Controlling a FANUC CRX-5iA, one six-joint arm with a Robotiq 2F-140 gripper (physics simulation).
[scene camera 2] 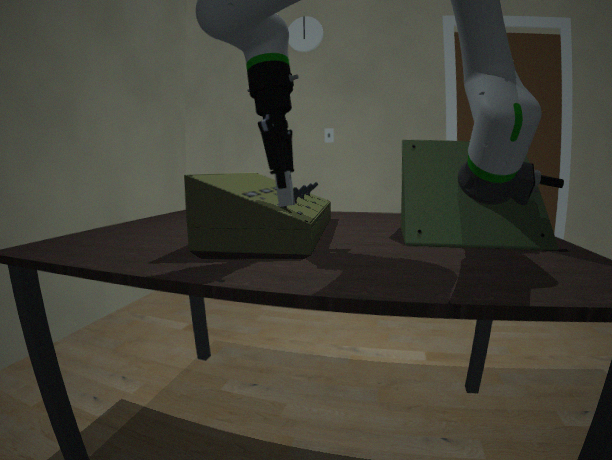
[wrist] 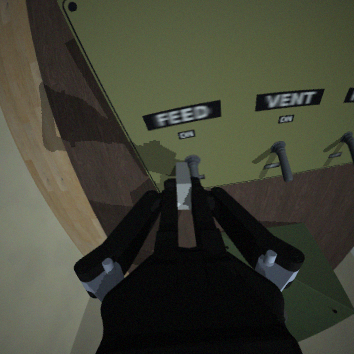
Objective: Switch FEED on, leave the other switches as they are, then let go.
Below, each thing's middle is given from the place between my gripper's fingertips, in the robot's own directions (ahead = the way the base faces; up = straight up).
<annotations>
Now: hand 12 cm short of the olive switch box (scene camera 2: 232,212), 17 cm to the left of it and 1 cm above it.
</annotations>
